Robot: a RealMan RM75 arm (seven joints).
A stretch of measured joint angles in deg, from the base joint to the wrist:
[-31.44, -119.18, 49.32, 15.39, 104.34, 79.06, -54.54]
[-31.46, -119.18, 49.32, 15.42, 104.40, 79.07, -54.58]
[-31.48, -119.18, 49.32, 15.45, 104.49, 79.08, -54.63]
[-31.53, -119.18, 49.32, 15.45, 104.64, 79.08, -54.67]
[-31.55, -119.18, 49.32, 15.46, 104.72, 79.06, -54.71]
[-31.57, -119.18, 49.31, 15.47, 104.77, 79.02, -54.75]
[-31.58, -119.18, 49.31, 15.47, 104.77, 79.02, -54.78]
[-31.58, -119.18, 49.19, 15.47, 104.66, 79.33, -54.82]
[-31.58, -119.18, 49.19, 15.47, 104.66, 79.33, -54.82]
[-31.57, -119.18, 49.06, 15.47, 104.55, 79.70, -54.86]
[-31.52, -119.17, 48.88, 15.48, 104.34, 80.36, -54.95]
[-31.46, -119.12, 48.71, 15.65, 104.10, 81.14, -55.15]
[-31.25, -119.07, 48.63, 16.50, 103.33, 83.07, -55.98]
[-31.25, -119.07, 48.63, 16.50, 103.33, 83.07, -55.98]
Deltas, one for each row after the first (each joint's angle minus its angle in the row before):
[-0.02, 0.00, 0.00, 0.03, 0.06, 0.01, -0.04]
[-0.02, 0.00, 0.00, 0.03, 0.09, 0.01, -0.05]
[-0.05, 0.00, 0.00, 0.00, 0.15, 0.00, -0.04]
[-0.02, 0.00, 0.00, 0.01, 0.08, -0.02, -0.04]
[-0.02, 0.00, -0.01, 0.01, 0.05, -0.04, -0.04]
[-0.01, 0.00, 0.00, 0.00, 0.00, 0.00, -0.03]
[0.00, 0.00, -0.12, 0.00, -0.11, 0.31, -0.04]
[0.00, 0.00, 0.00, 0.00, 0.00, 0.00, 0.00]
[0.01, 0.00, -0.13, 0.00, -0.11, 0.37, -0.04]
[0.05, 0.01, -0.18, 0.01, -0.21, 0.66, -0.09]
[0.06, 0.05, -0.17, 0.17, -0.24, 0.78, -0.20]
[0.21, 0.05, -0.08, 0.85, -0.77, 1.93, -0.83]
[0.00, 0.00, 0.00, 0.00, 0.00, 0.00, 0.00]

